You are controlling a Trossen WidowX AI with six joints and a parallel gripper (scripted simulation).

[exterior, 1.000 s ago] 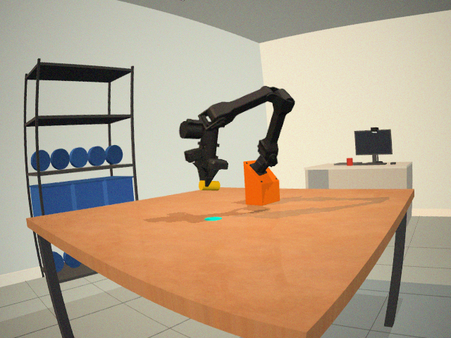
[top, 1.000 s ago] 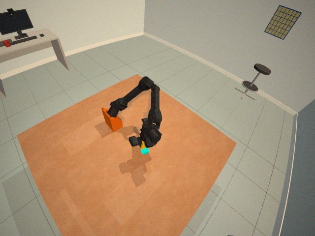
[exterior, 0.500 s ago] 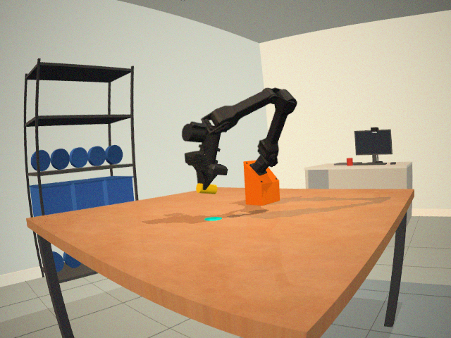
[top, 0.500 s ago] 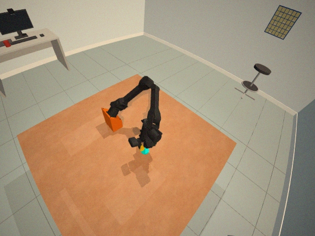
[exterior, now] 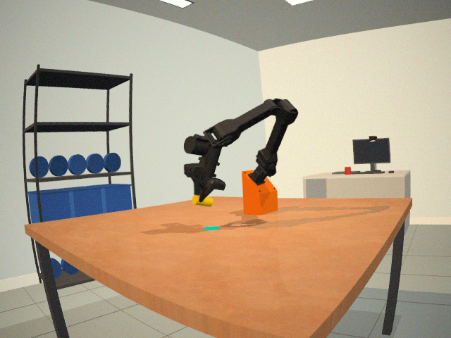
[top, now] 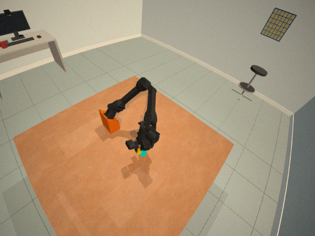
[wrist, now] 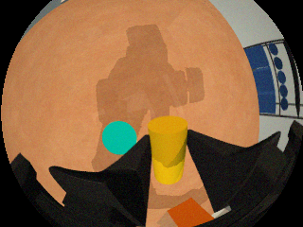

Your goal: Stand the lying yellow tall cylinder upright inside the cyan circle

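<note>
Now: gripper tip 10 cm above the cyan circle and 5 cm to the right of it. From my gripper tip the other things lie so: yellow cylinder (2 cm behind, 1 cm to the left).
</note>
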